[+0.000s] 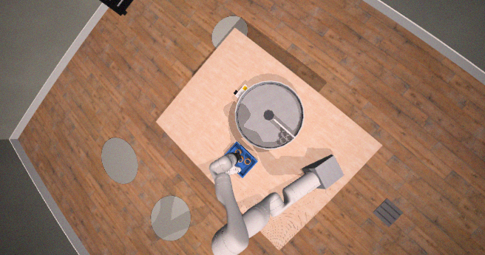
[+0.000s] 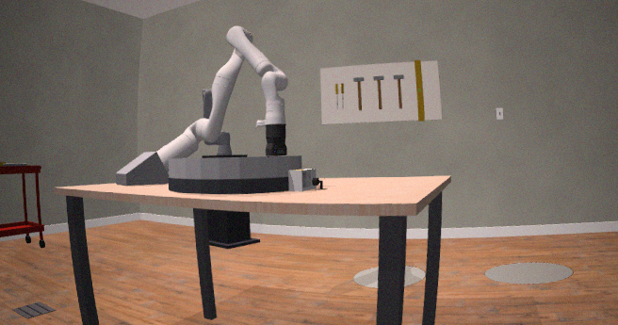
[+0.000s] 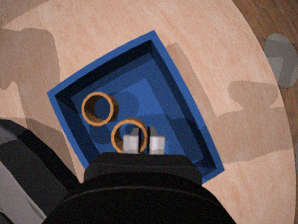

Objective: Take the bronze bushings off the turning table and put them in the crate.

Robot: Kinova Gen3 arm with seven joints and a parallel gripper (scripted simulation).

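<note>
Now: the blue crate 3 cm below my hand, 1 cm to the right of it and 1 cm behind it. The rest, counted from my hand: grey turning table 33 cm to the right, 12 cm ahead.
</note>
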